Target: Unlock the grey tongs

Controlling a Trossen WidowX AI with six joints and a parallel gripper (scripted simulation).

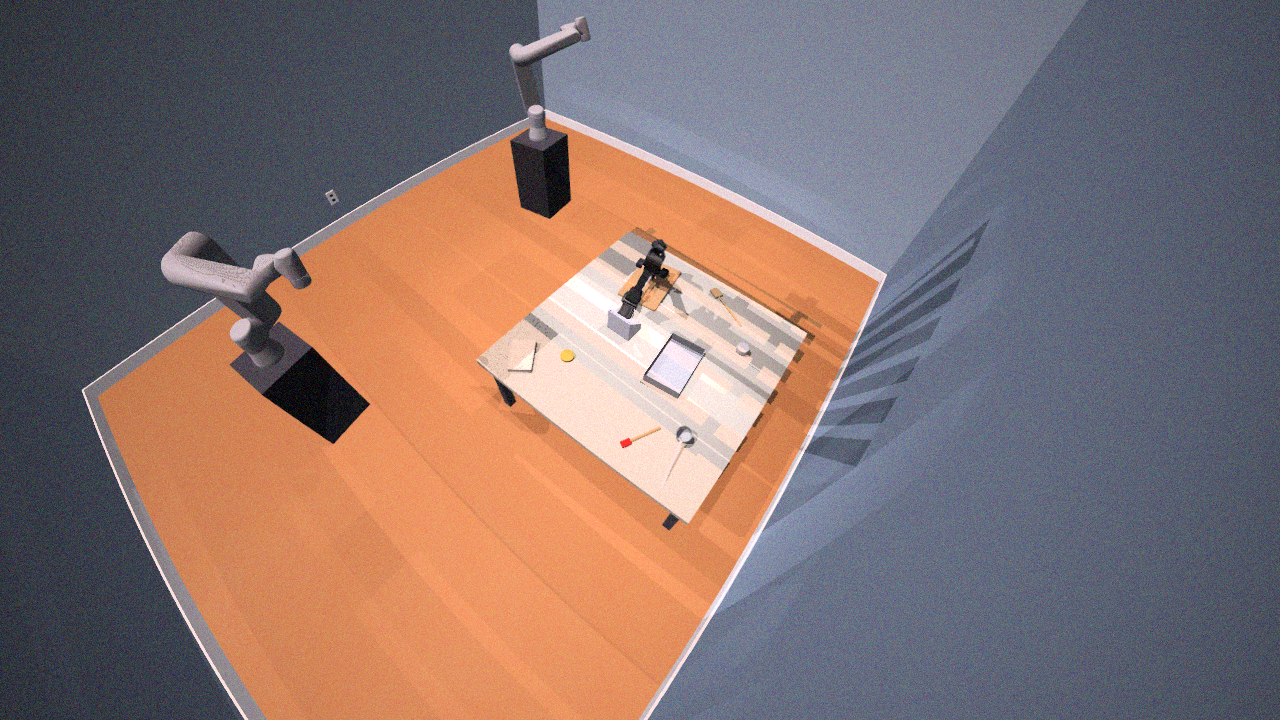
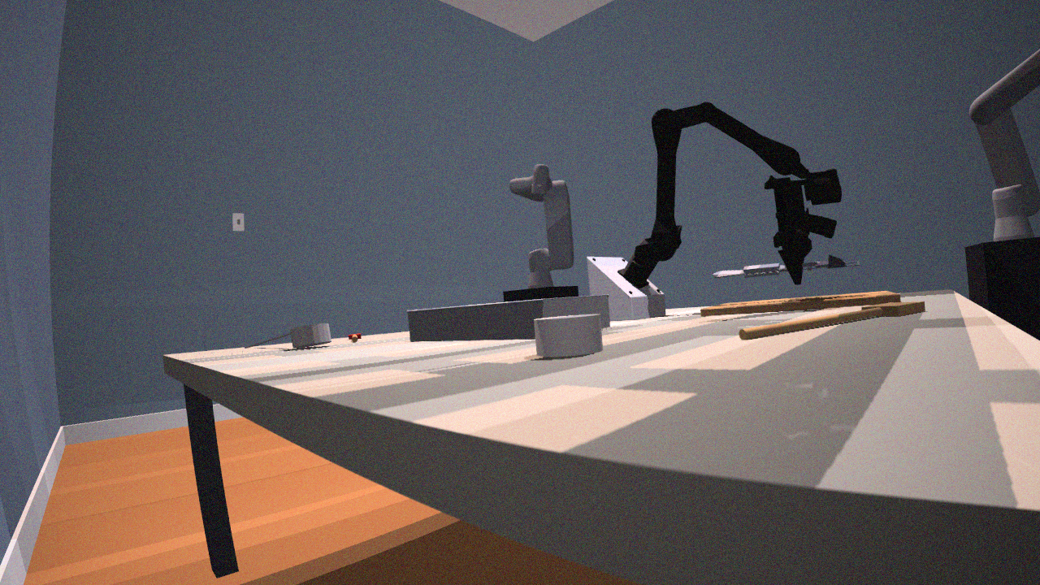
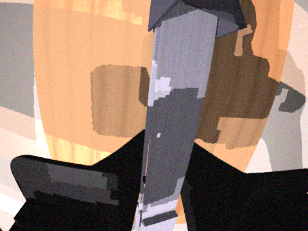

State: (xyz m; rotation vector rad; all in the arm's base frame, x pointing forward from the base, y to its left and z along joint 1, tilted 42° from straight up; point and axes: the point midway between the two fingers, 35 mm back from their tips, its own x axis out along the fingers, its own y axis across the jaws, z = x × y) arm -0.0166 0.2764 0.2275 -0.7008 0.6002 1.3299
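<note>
Right now the wooden board is 40 mm below my gripper tip. Also, from my gripper tip: roasting tin: 370 mm ahead, 450 mm to the right, 20 mm below; then yellow disc: 130 mm behind, 680 mm to the right, 40 mm below.
</note>
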